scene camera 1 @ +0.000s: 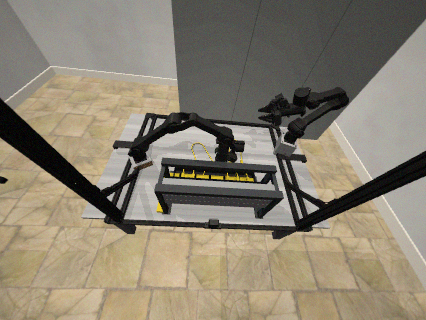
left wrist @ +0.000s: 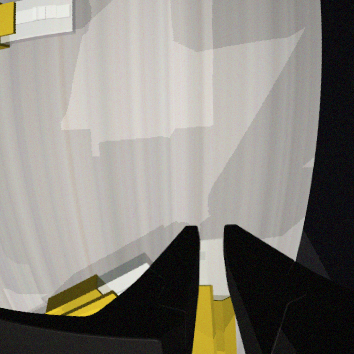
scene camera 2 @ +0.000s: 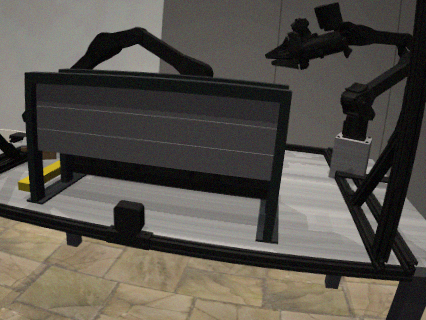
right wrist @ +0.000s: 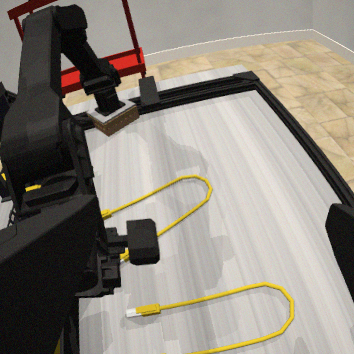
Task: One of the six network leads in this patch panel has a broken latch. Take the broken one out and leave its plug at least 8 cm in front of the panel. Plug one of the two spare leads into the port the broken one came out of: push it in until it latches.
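Pixels of known places: left gripper, fingertip midpoint: (left wrist: 209, 236); right gripper, fingertip midpoint: (scene camera 1: 258, 114) (scene camera 2: 268, 60) (right wrist: 219, 212); left arm's base, origin of the base link: (scene camera 1: 139, 157) (right wrist: 109, 107); right arm's base, origin of the base link: (scene camera 1: 289, 139) (scene camera 2: 354, 137).
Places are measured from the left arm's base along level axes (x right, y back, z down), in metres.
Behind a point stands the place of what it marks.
Observation:
The dark patch panel (scene camera 1: 218, 166) {x 0.370, y -0.260, z -0.218 m} (scene camera 2: 180, 127) {x 0.503, y -0.264, z -0.139 m} stands across the table, with yellow plugs (scene camera 1: 210, 175) {x 0.290, y -0.293, z 0.001 m} in a row along its far side. My left gripper (scene camera 1: 224, 157) (left wrist: 209, 236) {x 0.265, y -0.368, z 0.037 m} is low over the table just behind the panel. It is shut on a yellow plug (left wrist: 211, 316) {x 0.251, y -0.354, z 0.017 m} whose white tip sticks out between the fingertips. Another yellow plug (left wrist: 81, 298) {x 0.213, y -0.376, z 0.035 m} lies beside it, and a third plug (left wrist: 35, 17) {x 0.263, y -0.455, z 0.031 m} lies farther off. A looped yellow lead (right wrist: 225, 296) {x 0.154, y -0.529, z 0.039 m} with its plug (right wrist: 144, 310) {x 0.249, y -0.469, z 0.031 m} lies free on the table, and a second lead (right wrist: 175, 184) {x 0.053, y -0.308, z 0.041 m} runs under the left arm. My right gripper (scene camera 1: 264, 114) {x 0.216, y -0.599, z -0.261 m} (scene camera 2: 272, 58) {x 0.216, y -0.599, z -0.261 m} is open and empty, high at the back right.
A black frame rail (scene camera 1: 286, 178) {x 0.514, y -0.686, z 0.018 m} (right wrist: 298, 133) {x -0.197, y -0.424, z 0.026 m} borders the table. A camera block (scene camera 1: 212, 223) {x 0.515, y -0.166, z -0.010 m} (scene camera 2: 129, 216) {x 0.527, y -0.174, z 0.005 m} sits on the front rail. A tall grey cabinet (scene camera 1: 243, 63) stands behind. A red cart (right wrist: 102, 71) is beyond the table.

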